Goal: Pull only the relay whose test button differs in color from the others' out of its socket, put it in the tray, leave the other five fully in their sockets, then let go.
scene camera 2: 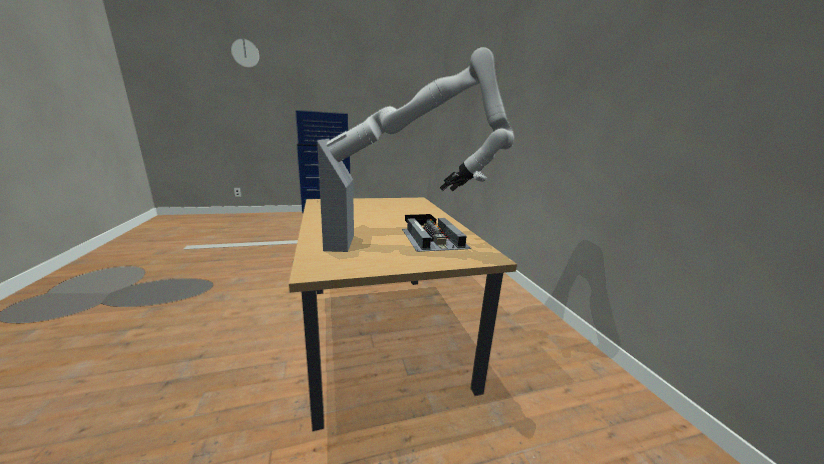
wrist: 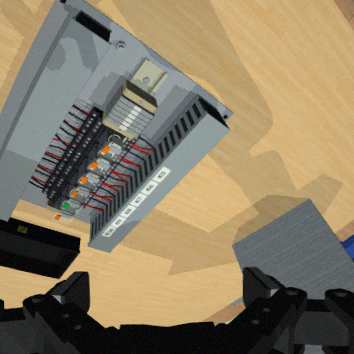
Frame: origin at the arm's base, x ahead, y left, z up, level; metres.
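Seen in the pictures: gripper, fingertip midpoint: [scene camera 2: 446,189] [wrist: 166,286]; arm's base at its link origin: [scene camera 2: 333,152].
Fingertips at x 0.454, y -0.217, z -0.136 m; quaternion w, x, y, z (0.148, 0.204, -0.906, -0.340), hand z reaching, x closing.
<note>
Offsets run from my fingertips to a thing's top centre. Level surfaces: height alone.
In the wrist view, relays stand in a diagonal row between two grey ducts. One relay @[dx +0.030, dy +0.173, dz -0.204 m] [wrist: 65,205] has a green test button, second from the row's lower-left end. The other relays @[dx +0.020, dy +0.118, dz -0.204 m] [wrist: 84,180] show orange buttons, one beyond the green one and the rest toward the upper right. All appear seated, though the lower-left end is small and hard to make out. The black tray @[dx +0.066, dy +0.370, dz -0.238 m] [wrist: 50,236] [scene camera 2: 419,217] is beside that end of the row. My gripper [wrist: 166,286] [scene camera 2: 447,187] is open and empty, high above the table and apart from the relays and tray.
The left duct [wrist: 45,85] [scene camera 2: 418,231] and the slotted right duct [wrist: 185,155] [scene camera 2: 451,231] flank the row as raised walls. A beige terminal block @[dx +0.001, dy +0.012, dz -0.227 m] [wrist: 130,112] is at its upper end. The grey robot pedestal [wrist: 295,245] [scene camera 2: 336,213] stands on the table @[dz -0.273 m] [scene camera 2: 369,268].
</note>
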